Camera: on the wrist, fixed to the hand. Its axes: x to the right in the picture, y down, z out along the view.
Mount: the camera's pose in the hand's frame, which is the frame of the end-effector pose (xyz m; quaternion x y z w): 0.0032 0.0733 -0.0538 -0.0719 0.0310 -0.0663 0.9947
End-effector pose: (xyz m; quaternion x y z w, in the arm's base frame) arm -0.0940 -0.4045 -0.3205 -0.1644 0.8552 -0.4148 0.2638
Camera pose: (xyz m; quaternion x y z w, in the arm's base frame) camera -0.1328 -0.3285 -0.3521 -0.2263 0.8778 -0.3737 0.1966
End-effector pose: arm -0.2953 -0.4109 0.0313 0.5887 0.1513 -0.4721 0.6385
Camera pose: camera -0.2169 -0.3743 0.0595 0.5443 0.2433 -0.4828 0.6415
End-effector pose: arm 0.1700 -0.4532 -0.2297 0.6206 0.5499 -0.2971 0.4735
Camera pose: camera 0.2332 -0.3988 -0.1932 0.5560 0.6242 -0.2681 0.4789
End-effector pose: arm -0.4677 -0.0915 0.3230 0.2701 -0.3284 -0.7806 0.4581
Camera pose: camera -0.3908 -0.1354 0.3440 0.2817 -0.2384 -0.8221 0.4335
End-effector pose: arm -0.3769 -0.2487 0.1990 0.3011 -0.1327 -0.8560 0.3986
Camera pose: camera -0.3009 -0.2979 0.1898 0.3062 -0.0381 -0.8782 0.3655
